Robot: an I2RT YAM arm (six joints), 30 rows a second.
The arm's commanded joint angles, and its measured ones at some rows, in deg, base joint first. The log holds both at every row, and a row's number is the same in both.
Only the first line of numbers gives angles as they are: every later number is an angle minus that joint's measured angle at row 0.
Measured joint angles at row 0: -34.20 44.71 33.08 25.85 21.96 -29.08
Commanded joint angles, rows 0 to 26: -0.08 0.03 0.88 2.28 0.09 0.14; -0.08 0.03 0.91 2.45 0.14 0.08; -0.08 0.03 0.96 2.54 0.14 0.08; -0.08 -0.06 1.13 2.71 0.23 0.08; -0.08 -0.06 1.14 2.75 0.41 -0.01; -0.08 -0.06 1.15 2.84 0.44 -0.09; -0.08 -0.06 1.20 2.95 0.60 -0.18; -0.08 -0.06 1.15 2.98 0.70 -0.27; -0.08 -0.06 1.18 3.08 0.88 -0.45; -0.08 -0.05 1.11 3.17 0.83 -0.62; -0.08 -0.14 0.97 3.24 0.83 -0.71; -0.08 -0.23 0.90 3.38 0.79 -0.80; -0.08 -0.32 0.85 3.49 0.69 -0.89; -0.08 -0.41 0.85 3.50 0.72 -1.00; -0.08 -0.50 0.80 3.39 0.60 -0.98; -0.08 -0.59 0.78 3.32 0.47 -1.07; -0.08 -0.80 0.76 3.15 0.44 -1.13; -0.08 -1.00 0.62 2.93 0.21 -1.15; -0.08 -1.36 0.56 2.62 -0.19 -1.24; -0.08 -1.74 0.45 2.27 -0.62 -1.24; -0.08 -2.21 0.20 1.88 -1.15 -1.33; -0.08 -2.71 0.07 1.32 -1.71 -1.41; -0.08 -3.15 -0.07 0.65 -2.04 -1.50; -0.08 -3.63 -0.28 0.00 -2.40 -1.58; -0.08 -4.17 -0.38 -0.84 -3.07 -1.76; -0.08 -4.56 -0.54 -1.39 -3.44 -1.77; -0.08 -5.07 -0.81 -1.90 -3.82 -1.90
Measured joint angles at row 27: -0.19 -3.21 -0.02 -1.69 -1.82 -1.33
